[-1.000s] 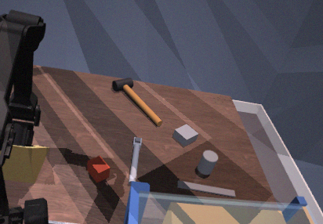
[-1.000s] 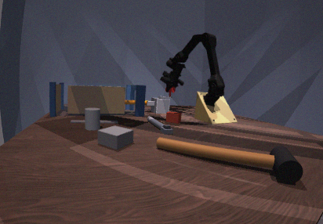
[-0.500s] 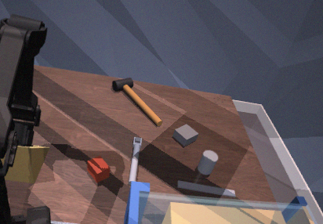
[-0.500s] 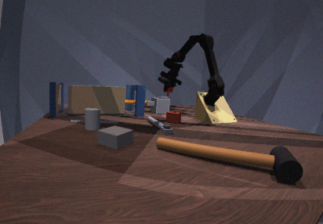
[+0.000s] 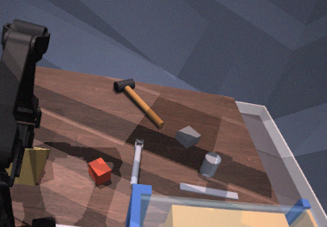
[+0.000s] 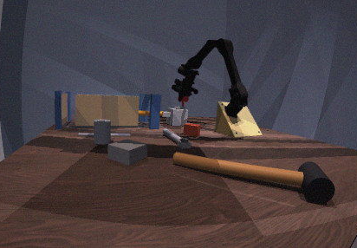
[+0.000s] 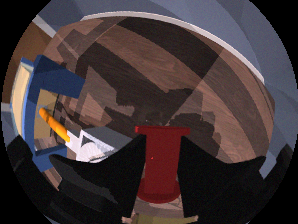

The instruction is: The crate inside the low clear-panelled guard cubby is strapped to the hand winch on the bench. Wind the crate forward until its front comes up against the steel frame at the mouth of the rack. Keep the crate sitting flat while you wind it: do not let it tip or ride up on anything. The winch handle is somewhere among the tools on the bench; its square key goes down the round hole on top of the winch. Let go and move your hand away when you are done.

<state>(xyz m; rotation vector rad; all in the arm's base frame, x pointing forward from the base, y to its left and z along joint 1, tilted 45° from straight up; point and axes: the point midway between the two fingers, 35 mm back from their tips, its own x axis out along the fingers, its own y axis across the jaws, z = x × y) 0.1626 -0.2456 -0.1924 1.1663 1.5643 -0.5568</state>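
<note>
My gripper tip is 5 cm to the right of the winch handle, 3 cm above it and 1 cm short of it. The rest, counted from my gripper tip: flat grey bar (43 cm ahead, 41 cm to the left, 13 cm below); then grey winch (10 cm below, 9 cm to the left, 4 cm ahead); then red grip (2 cm to the left, 1 cm behind).
</note>
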